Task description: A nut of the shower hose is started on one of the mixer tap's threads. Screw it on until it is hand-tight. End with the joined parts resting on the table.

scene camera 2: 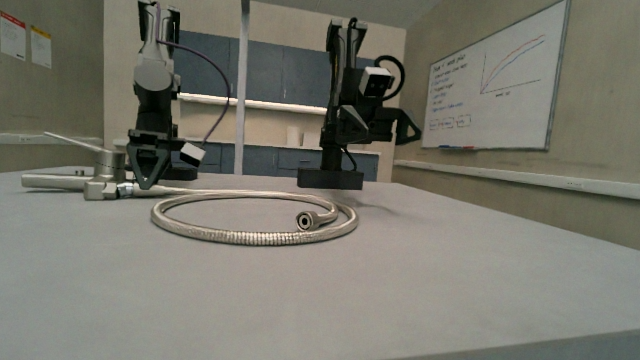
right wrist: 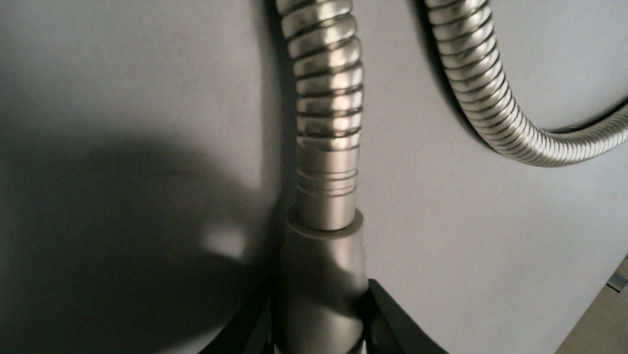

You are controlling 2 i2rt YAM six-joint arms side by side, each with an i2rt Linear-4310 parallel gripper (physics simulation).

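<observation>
The mixer tap lies at the left of the table in scene camera 2, its chrome threaded outlet pointing right. The shower hose runs from beside that outlet and lies in a loop on the table; its free end nut faces the camera. My right gripper is shut on the hose nut beside the outlet. The fingers hide most of this nut in scene camera 2, and the thread joint is outside the right wrist view. My left gripper is open and empty, raised above the table.
The tap's lever sticks up to the left, close to my right arm. A second stretch of hose lies right of the held end in the right wrist view. The table's edge shows at the lower right there. The black base of the left arm stands at the back.
</observation>
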